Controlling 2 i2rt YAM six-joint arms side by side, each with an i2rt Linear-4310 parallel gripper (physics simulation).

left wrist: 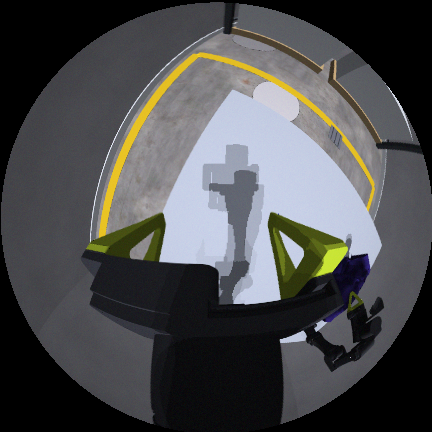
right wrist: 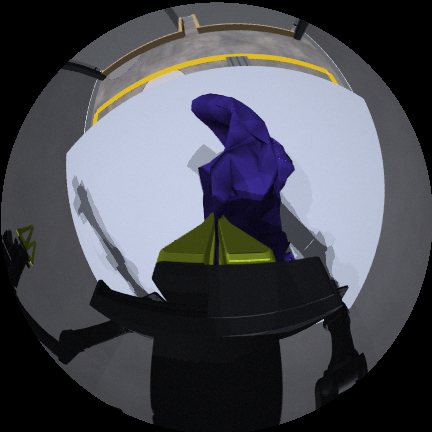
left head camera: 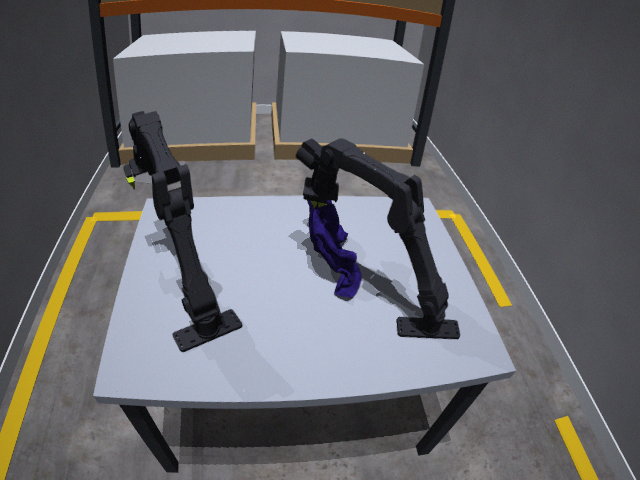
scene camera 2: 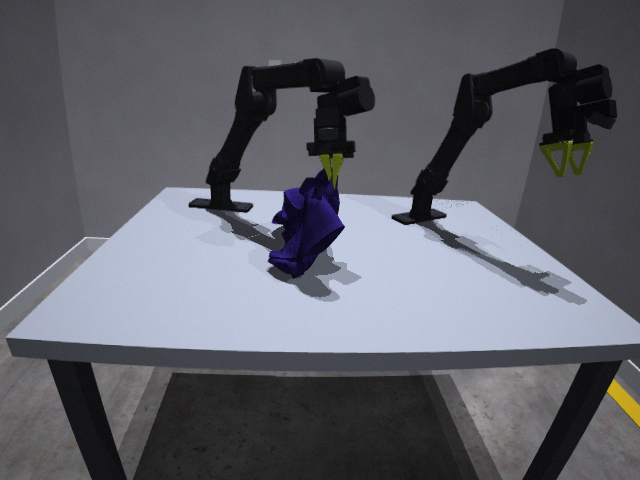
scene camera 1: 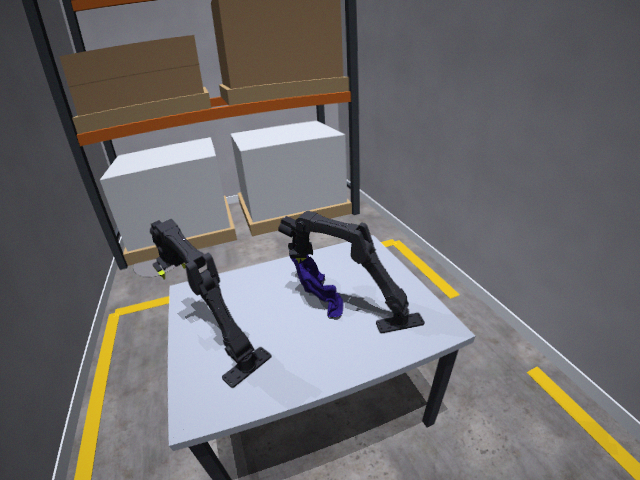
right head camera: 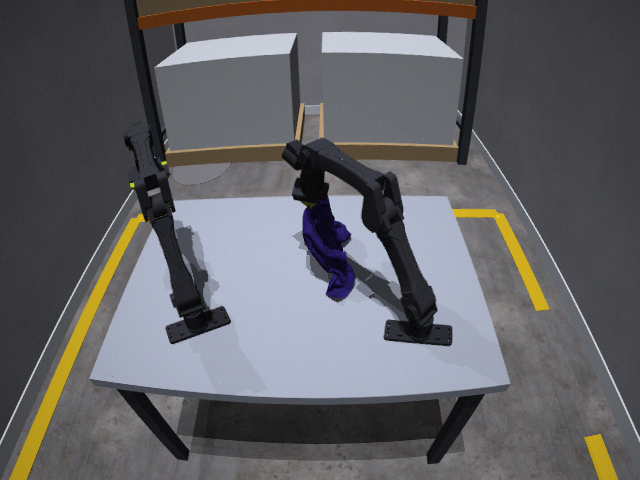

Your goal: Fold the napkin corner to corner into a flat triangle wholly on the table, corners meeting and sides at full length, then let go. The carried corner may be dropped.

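The purple napkin (left head camera: 324, 242) (right head camera: 324, 248) (scene camera 1: 316, 283) (scene camera 2: 310, 227) (left wrist: 354, 272) (right wrist: 242, 165) is bunched and crumpled. Its upper part hangs from my right gripper (scene camera 2: 333, 183) (right wrist: 216, 216), and its lower part rests on the table (left head camera: 248, 361) (right head camera: 289, 361) (scene camera 2: 439, 310). The right gripper is shut on the napkin above the table; the fingertips are partly hidden in the head views. My left gripper (scene camera 2: 570, 174) (left wrist: 216, 217) is open and empty, high at the left of the head views, well away from the napkin. The napkin's corners cannot be told apart.
The left arm's base (left head camera: 206, 330) and the right arm's base (left head camera: 428, 328) stand on the table toward its near edge in the left head camera. A rack (scene camera 1: 354, 113) with white boxes (scene camera 1: 292, 170) and brown boxes (scene camera 1: 281, 46) stands behind the table.
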